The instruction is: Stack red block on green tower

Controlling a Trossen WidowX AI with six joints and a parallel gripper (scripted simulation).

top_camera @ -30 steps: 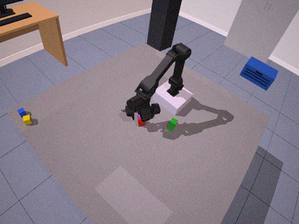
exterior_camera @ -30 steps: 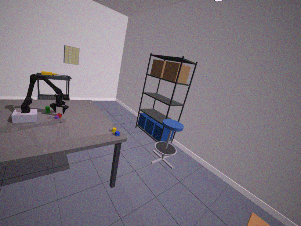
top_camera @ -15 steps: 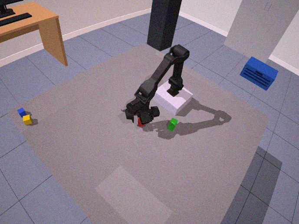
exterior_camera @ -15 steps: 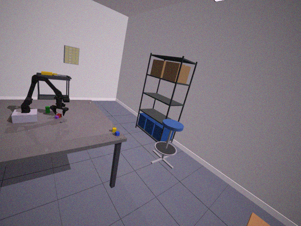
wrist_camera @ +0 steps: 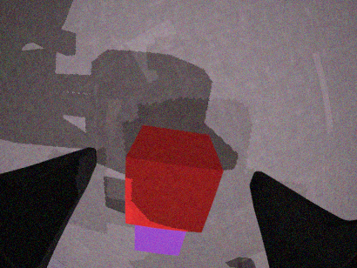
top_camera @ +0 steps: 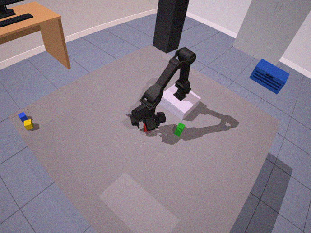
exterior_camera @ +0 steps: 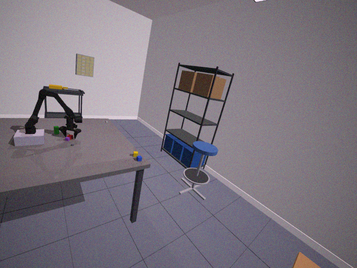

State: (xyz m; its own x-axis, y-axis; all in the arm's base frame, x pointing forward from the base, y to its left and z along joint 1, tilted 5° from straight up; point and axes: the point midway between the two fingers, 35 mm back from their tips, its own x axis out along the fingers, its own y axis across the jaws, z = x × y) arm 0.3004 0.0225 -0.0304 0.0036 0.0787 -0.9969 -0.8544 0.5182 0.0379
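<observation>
Now: gripper tip 10 mm below the red block. The rest, counted from my gripper tip: blue block (520 mm ahead, 510 mm to the right, 10 mm above); then purple block (30 mm to the right, 20 mm behind); then yellow block (520 mm ahead, 430 mm to the right, 10 mm above).
</observation>
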